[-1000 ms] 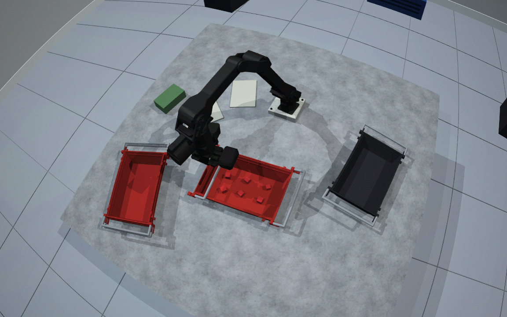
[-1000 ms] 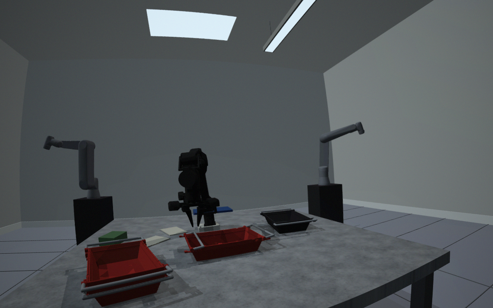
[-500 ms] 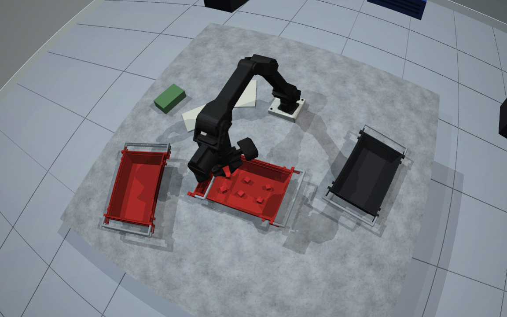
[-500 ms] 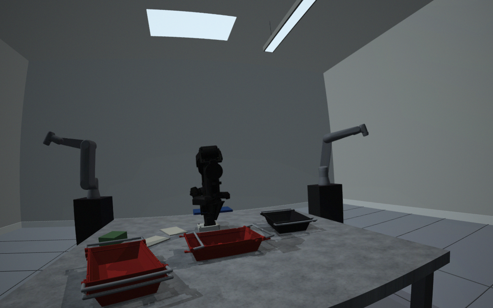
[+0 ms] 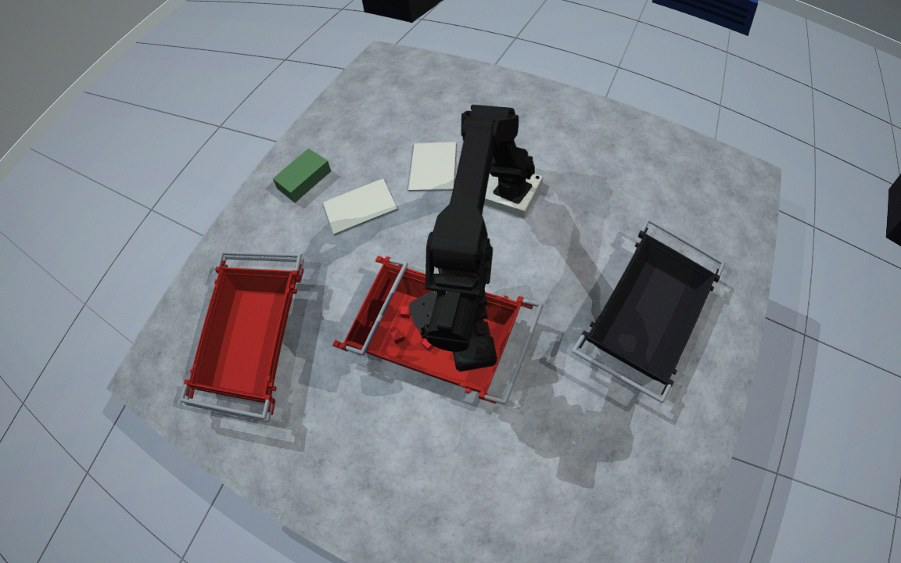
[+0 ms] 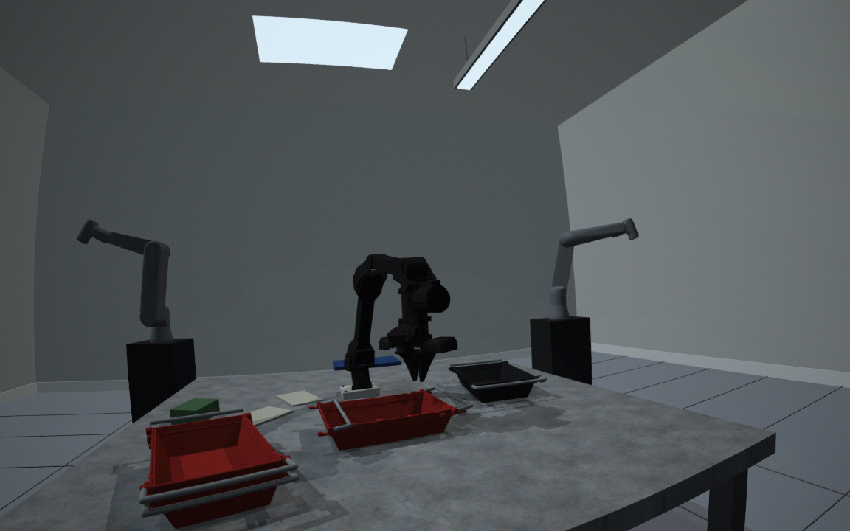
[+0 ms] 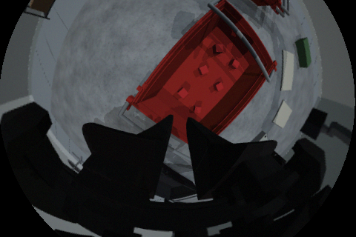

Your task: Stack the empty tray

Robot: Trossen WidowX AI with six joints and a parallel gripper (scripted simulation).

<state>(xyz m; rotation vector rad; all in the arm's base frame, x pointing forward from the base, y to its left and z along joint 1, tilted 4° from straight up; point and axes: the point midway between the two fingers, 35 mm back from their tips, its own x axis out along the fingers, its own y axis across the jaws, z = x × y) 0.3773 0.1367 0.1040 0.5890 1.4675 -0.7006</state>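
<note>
Right now my gripper tip is 260 mm past the black tray, 270 mm to the right of it and 70 mm above it. Round my gripper tip: green block 180 mm behind, 590 mm to the right, 100 mm below.
</note>
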